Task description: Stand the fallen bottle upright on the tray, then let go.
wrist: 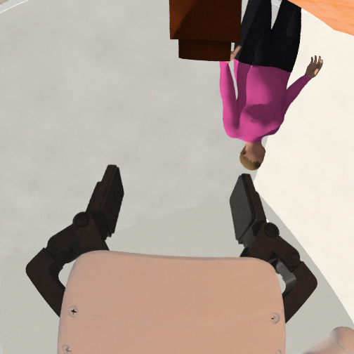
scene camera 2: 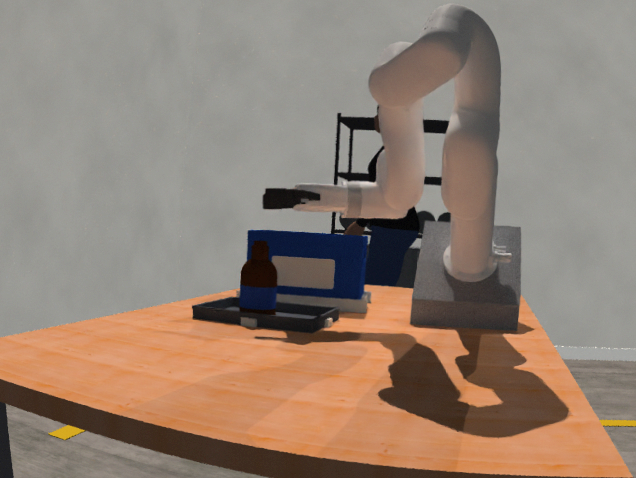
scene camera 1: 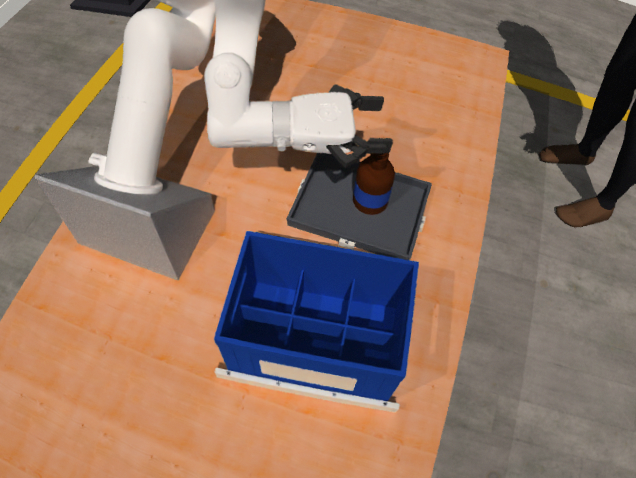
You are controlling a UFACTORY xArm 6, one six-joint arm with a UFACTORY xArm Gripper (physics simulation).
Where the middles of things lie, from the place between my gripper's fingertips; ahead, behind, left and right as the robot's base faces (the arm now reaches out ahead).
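Labels:
I notice that my gripper is 16 cm above the brown bottle [scene camera 1: 375, 175] and 1 cm to the right of it. There is also the pale strip [scene camera 1: 248, 379], which is a good way below my hand, far to the right of it and a shade behind it.

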